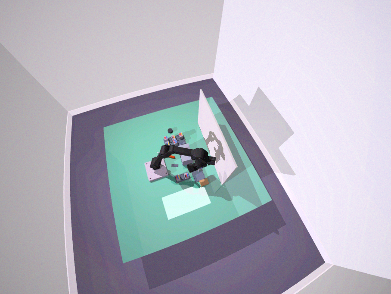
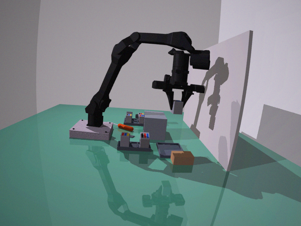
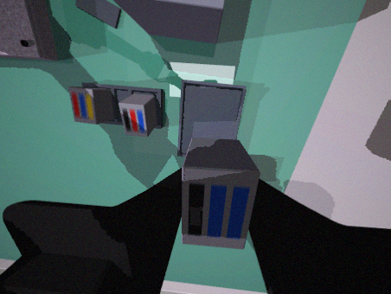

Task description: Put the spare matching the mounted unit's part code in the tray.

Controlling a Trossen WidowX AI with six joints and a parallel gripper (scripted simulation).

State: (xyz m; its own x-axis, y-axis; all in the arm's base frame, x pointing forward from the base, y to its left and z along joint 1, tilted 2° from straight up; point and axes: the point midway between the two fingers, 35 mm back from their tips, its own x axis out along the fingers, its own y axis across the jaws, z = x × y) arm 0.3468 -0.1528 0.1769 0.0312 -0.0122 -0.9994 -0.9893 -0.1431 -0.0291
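The brown box is 3 cm ahead of my gripper tip, 9 cm to the right of it and 15 cm below it. From my gripper tip the other things lie so: white panel 17 cm ahead, 20 cm to the left, 6 cm above; then spare 2 cm above.
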